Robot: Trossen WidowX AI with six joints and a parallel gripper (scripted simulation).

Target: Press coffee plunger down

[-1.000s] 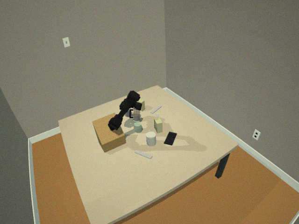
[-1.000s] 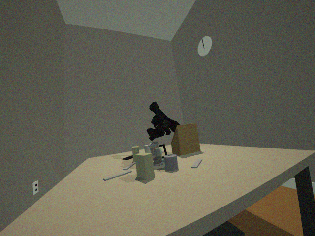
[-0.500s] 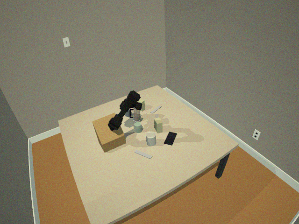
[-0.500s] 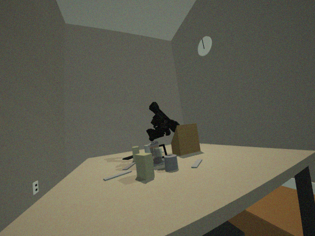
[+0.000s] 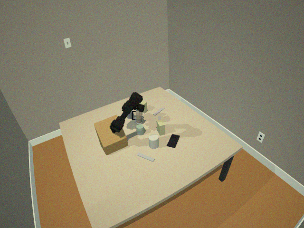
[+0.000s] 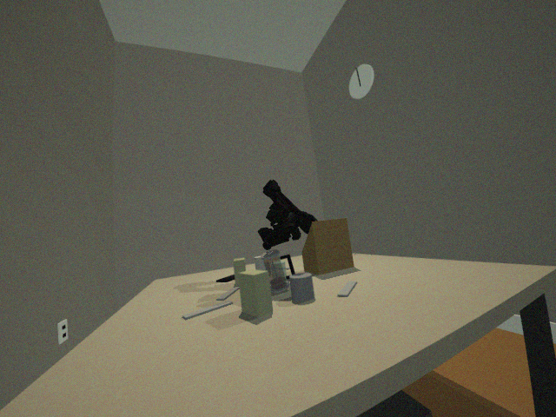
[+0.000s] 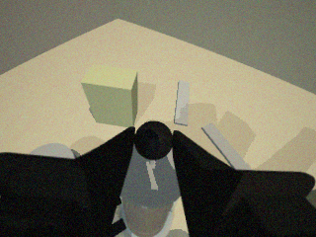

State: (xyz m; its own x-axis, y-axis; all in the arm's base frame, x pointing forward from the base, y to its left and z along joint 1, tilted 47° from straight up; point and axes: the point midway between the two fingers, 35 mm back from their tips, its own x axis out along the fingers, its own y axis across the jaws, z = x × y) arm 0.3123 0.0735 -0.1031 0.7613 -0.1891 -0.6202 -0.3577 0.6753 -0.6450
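The coffee press lies 8 cm below my gripper tip and 4 cm behind it. Also, from my gripper tip: white cylinder: 35 cm to the right, 12 cm below, 12 cm behind; green cylinder: 15 cm to the right, 13 cm below, 11 cm behind; black flat slab: 42 cm to the right, 16 cm below, 4 cm ahead.
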